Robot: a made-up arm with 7 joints. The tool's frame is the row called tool.
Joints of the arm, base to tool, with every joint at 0 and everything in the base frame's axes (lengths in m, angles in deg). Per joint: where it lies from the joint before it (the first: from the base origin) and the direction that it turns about. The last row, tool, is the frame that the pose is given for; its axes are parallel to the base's.
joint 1: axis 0 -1 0 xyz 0.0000 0.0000 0.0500
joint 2: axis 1 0 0 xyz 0.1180 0.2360 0.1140
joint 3: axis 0 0 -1 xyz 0.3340 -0.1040 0.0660
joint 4: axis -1 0 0 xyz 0.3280 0.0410 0.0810
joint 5: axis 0 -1 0 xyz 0.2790 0.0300 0.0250
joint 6: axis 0 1 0 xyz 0.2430 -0.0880 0.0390
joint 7: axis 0 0 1 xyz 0.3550 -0.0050 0.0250
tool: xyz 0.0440 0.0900 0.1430
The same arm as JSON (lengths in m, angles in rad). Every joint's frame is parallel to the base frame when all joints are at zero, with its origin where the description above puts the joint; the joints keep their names.
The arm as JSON. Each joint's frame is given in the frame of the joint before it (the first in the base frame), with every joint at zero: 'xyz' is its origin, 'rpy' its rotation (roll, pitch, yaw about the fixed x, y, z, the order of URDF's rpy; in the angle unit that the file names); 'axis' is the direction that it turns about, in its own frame. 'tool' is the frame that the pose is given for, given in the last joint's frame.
{"units": {"length": "m", "angle": "rad"}, "joints": [{"name": "joint 1", "type": "revolute", "origin": {"xyz": [0.0, 0.0, 0.05], "rpy": [0.0, 0.0, 0.0]}, "axis": "-y"}, {"name": "joint 2", "type": "revolute", "origin": {"xyz": [0.118, 0.236, 0.114], "rpy": [0.0, 0.0, 0.0]}, "axis": "+x"}, {"name": "joint 3", "type": "revolute", "origin": {"xyz": [0.334, -0.104, 0.066], "rpy": [0.0, 0.0, 0.0]}, "axis": "-z"}, {"name": "joint 4", "type": "revolute", "origin": {"xyz": [0.328, 0.041, 0.081], "rpy": [0.0, 0.0, 0.0]}, "axis": "-x"}, {"name": "joint 5", "type": "revolute", "origin": {"xyz": [0.279, 0.03, 0.025], "rpy": [0.0, 0.0, 0.0]}, "axis": "-y"}, {"name": "joint 6", "type": "revolute", "origin": {"xyz": [0.243, -0.088, 0.039], "rpy": [0.0, 0.0, 0.0]}, "axis": "+y"}, {"name": "joint 7", "type": "revolute", "origin": {"xyz": [0.355, -0.005, 0.025], "rpy": [0.0, 0.0, 0.0]}, "axis": "+z"}], "tool": {"origin": {"xyz": [0.044, 0.09, 0.143], "rpy": [0.0, 0.0, 0.0]}}}
